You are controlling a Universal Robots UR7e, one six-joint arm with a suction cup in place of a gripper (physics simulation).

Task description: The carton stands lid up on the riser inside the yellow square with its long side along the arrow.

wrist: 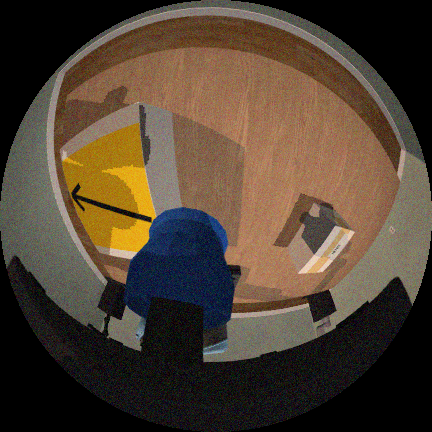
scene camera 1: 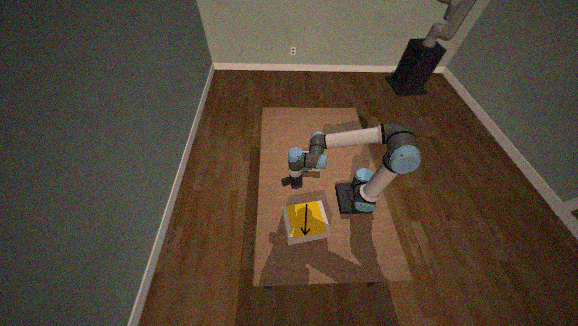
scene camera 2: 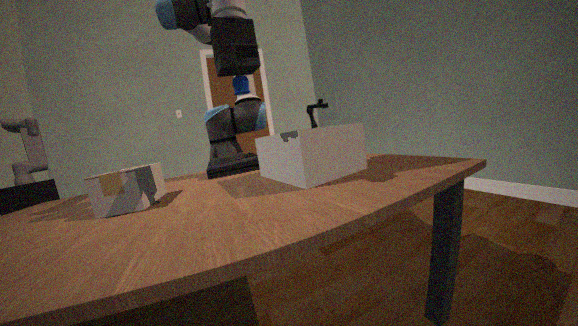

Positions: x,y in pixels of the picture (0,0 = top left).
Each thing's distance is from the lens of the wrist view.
my suction cup (wrist: pixel 183 259): 0.03 m
carton (wrist: pixel 323 233): 0.34 m
riser (wrist: pixel 120 171): 0.19 m
The marked spots on the carton and the riser are 0.38 m apart.
